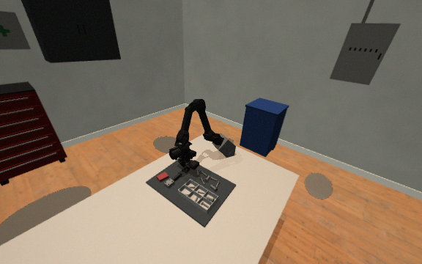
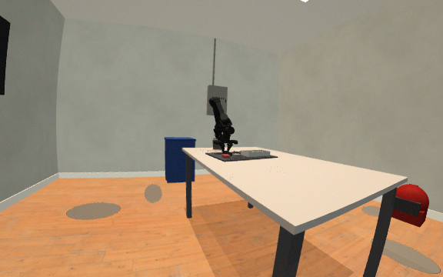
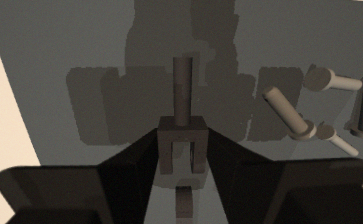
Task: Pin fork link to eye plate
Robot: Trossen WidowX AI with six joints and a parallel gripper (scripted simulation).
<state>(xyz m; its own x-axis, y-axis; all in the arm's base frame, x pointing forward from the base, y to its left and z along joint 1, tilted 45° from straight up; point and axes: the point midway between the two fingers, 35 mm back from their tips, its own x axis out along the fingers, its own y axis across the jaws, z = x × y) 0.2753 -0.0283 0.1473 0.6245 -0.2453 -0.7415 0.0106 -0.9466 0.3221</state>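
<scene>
Now: hand 30 mm above the fork link. From my hand the other things lie so: eye plate (80 mm ahead, 30 mm below); then dark mat (100 mm to the left, 70 mm ahead, 50 mm below); then grey block (160 mm ahead, 20 mm below).
</scene>
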